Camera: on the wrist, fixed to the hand. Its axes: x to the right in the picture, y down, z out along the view.
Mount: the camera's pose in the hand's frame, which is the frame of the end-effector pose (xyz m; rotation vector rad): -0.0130 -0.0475 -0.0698 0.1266 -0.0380 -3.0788
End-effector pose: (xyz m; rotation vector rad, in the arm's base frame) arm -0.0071 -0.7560 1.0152 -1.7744 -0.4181 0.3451
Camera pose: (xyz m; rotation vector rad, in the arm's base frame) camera 0.0077 -0.8120 1.0780 0.5144 -2.1599 -1.6181
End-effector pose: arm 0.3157 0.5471 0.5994 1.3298 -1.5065 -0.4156
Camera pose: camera 0.3971 0.5679 0.5839 -1.8648 -1.4663 1.4174
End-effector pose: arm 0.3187 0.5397 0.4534 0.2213 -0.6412 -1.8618
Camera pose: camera 0.3161 0.5410 0.3680 -0.6189 -0.0999 1.2141
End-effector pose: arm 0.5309 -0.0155 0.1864 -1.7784 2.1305 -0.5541
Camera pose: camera 0.5414 -0.0034 0.2703 2.1711 1.7416 0.5265
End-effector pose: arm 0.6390 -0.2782 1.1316 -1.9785 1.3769 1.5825
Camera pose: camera 0.7200 -0.2952 1.1528 -1.1245 -1.5059 -0.2880
